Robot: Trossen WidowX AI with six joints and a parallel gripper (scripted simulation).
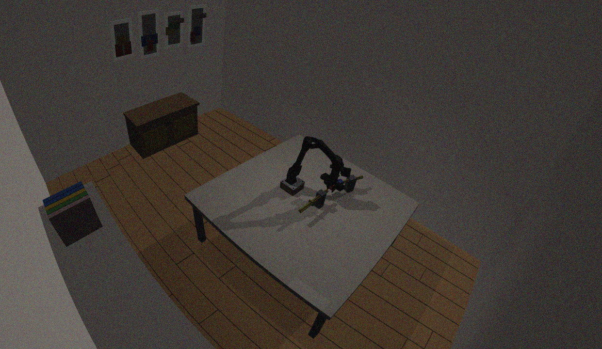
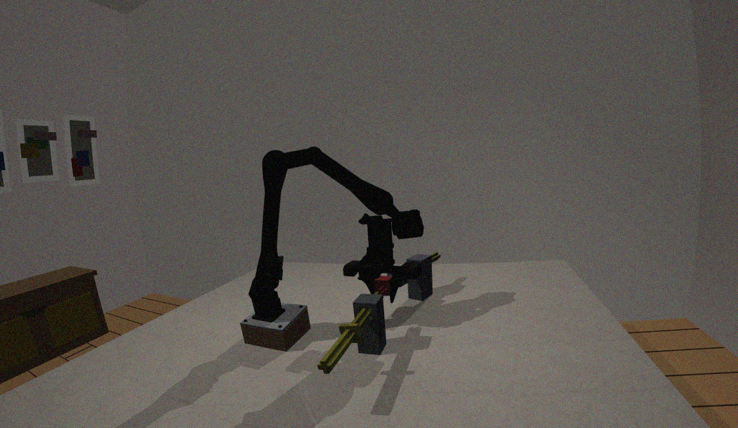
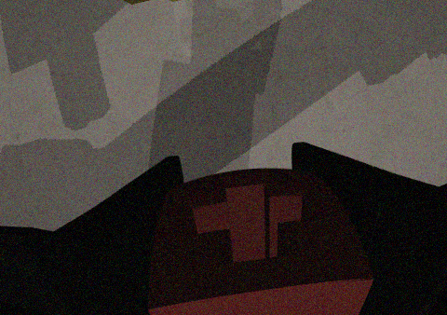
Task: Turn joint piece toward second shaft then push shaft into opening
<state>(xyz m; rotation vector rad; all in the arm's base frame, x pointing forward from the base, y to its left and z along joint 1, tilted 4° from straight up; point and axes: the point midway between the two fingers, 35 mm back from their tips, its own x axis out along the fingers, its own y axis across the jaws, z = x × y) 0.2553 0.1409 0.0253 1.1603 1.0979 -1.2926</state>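
My gripper tip is now 40 mm below the red square joint piece and 20 mm to the right of it.
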